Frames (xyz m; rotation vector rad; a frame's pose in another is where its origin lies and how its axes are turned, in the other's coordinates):
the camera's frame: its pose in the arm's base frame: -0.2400 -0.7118 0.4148 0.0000 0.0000 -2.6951
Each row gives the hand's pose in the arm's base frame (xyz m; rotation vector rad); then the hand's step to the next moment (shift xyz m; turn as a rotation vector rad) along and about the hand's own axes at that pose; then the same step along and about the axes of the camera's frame.
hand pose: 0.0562 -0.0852 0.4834 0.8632 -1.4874 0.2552
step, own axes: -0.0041 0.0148 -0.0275 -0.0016 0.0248 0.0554
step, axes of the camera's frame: -0.0224 -0.0215 0.0052 0.0600 -0.0092 -0.0008
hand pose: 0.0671 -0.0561 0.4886 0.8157 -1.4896 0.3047
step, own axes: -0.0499 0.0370 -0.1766 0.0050 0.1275 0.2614
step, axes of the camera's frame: -0.1610 -0.0942 -0.0158 0.2865 -0.0490 0.0110
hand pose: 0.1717 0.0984 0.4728 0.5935 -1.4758 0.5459
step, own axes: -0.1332 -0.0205 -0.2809 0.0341 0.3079 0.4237
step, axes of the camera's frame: -0.2733 -0.0632 -0.1356 0.4923 -0.1757 0.0473
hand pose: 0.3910 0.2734 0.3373 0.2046 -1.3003 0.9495
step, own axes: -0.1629 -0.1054 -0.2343 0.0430 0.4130 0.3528
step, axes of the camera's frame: -0.2242 0.1057 -0.1764 0.4628 -0.2875 -0.0053
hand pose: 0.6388 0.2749 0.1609 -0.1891 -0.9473 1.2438
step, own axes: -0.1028 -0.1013 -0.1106 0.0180 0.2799 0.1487
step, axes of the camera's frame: -0.0971 0.1414 -0.0604 0.2472 -0.1882 -0.0655
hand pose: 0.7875 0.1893 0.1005 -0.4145 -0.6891 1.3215
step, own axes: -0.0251 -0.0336 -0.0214 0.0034 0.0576 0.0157
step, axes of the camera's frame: -0.0204 0.0424 0.0002 0.0414 -0.0356 -0.0245
